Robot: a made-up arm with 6 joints. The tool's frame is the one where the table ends. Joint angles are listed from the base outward.
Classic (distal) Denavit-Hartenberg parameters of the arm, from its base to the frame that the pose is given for. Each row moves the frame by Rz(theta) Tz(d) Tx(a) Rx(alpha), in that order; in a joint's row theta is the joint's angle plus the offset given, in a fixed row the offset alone. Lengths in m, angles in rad.
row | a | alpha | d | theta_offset
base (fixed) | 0 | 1.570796 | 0.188 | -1.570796
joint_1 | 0.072 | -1.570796 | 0.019 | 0
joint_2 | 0.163 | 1.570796 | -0.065 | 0
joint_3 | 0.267 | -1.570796 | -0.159 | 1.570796
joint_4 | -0.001 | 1.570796 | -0.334 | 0
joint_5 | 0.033 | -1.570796 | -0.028 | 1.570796
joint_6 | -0.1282 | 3.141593 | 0 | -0.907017
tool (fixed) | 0 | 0 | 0.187 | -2.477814
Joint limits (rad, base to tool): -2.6..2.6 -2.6..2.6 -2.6..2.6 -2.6..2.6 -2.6..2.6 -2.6..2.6
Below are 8 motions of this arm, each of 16 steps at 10 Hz.
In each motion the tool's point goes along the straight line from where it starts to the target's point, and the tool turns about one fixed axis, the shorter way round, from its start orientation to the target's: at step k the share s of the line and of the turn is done. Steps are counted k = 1, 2, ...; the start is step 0. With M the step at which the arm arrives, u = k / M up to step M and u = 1 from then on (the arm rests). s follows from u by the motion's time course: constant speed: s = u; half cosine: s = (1 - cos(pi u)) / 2; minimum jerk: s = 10 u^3 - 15 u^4 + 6 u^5.
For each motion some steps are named. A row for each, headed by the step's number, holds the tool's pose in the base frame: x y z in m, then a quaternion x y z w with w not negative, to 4 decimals.
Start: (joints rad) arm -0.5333 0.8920 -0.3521 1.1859 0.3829 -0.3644
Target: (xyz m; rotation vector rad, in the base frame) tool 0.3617 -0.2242 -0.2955 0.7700 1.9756 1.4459
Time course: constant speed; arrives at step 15
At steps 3, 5, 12, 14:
3: 0.5464 -0.1102 0.0745 0.0636 0.4131 0.7377 0.5302
5: 0.5156 -0.1292 0.0129 0.1038 0.4773 0.7171 0.4972
12: 0.4079 -0.1957 -0.2030 0.2366 0.6720 0.6053 0.3550
14: 0.3771 -0.2147 -0.2647 0.2711 0.7174 0.5630 0.3080

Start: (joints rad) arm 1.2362 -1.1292 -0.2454 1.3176 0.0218 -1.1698
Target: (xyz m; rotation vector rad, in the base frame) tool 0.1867 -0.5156 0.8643 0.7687 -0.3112 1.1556
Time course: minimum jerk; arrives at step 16
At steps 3, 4, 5, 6, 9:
3: -0.2308 -0.1657 0.7702 0.0443 0.1778 0.0116 0.9830
4: -0.2068 -0.1858 0.7756 0.0645 0.1603 0.0445 0.9840
5: -0.1732 -0.2140 0.7832 0.0924 0.1354 0.0904 0.9823
6: -0.1314 -0.2490 0.7926 0.1267 0.1038 0.1469 0.9755
9: 0.0181 -0.3743 0.8263 0.2426 -0.0129 0.3407 0.9082

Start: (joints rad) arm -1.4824 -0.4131 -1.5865 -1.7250 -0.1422 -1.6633
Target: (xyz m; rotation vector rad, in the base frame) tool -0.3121 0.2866 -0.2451 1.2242 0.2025 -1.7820
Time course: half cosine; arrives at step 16
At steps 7, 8, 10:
7: -0.2863 0.2624 -0.2986 0.3686 -0.2262 -0.6817 0.5902
8: -0.2905 0.2663 -0.2899 0.3936 -0.1768 -0.6952 0.5749
10: -0.2988 0.2741 -0.2727 0.4387 -0.0782 -0.7148 0.5390

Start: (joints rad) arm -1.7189 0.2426 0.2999 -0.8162 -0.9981 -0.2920
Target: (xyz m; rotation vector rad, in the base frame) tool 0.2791 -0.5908 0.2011 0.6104 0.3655 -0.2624
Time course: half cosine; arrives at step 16
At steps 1, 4, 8, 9, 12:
1: 0.2930 -0.4176 -0.3948 0.7819 -0.5544 0.0526 0.2800
4: 0.2911 -0.4415 -0.3125 0.7708 -0.4783 0.0260 0.4200
8: 0.2861 -0.5033 -0.0998 0.6507 -0.2295 -0.0444 0.7224
9: 0.2848 -0.5204 -0.0411 0.5964 -0.1518 -0.0629 0.7857
12: 0.2812 -0.5652 0.1130 0.4182 0.0590 -0.1070 0.9001

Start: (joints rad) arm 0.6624 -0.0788 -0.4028 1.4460 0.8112 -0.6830
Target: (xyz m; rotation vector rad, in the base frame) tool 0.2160 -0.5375 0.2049 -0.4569 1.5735 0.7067
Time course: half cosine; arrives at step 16
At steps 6, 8, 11, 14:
6: 0.2261 -0.4271 0.3808 -0.1543 0.7096 0.3478 0.5930
8: 0.2233 -0.4577 0.3321 -0.1668 0.7036 0.3371 0.6029
11: 0.2192 -0.5020 0.2614 -0.1849 0.6943 0.3212 0.6169
14: 0.2166 -0.5314 0.2146 -0.1969 0.6878 0.3105 0.6259

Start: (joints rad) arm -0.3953 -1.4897 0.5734 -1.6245 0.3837 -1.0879
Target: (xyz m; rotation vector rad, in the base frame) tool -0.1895 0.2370 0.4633 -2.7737 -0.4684 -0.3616
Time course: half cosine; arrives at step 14
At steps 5, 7, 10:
5: -0.1372 -0.0966 0.4886 -0.7859 0.0336 -0.0640 0.6141
7: -0.1530 0.0044 0.4809 -0.8684 -0.0277 -0.0857 0.4876
10: -0.1758 0.1494 0.4699 -0.9454 -0.1139 -0.1127 0.2837

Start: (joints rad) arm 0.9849 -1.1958 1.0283 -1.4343 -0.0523 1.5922
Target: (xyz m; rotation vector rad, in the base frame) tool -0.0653 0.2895 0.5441 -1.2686 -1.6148 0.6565
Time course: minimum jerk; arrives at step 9
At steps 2, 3, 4, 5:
2: -0.1782 0.2825 0.5070 -0.4332 -0.8262 -0.1934 0.3037
3: -0.1619 0.2835 0.5124 -0.4539 -0.8159 -0.1270 0.3349
4: -0.1391 0.2849 0.5199 -0.4783 -0.7934 -0.0328 0.3750
5: -0.1138 0.2865 0.5282 -0.4989 -0.7578 0.0717 0.4144

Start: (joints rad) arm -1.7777 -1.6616 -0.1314 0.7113 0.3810 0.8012
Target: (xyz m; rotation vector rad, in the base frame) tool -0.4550 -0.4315 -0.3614 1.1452 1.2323 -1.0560
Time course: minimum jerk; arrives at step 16
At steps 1, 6, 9, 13, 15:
1: -0.6101 -0.2061 -0.2086 0.3272 0.8812 -0.2594 0.2217
6: -0.5677 -0.2678 -0.2504 0.3820 0.8048 -0.3208 0.3216
9: -0.5147 -0.3448 -0.3026 0.4382 0.6842 -0.3871 0.4359
13: -0.4626 -0.4205 -0.3539 0.4785 0.5421 -0.4390 0.5333
15: -0.4553 -0.4310 -0.3611 0.4828 0.5208 -0.4451 0.5455

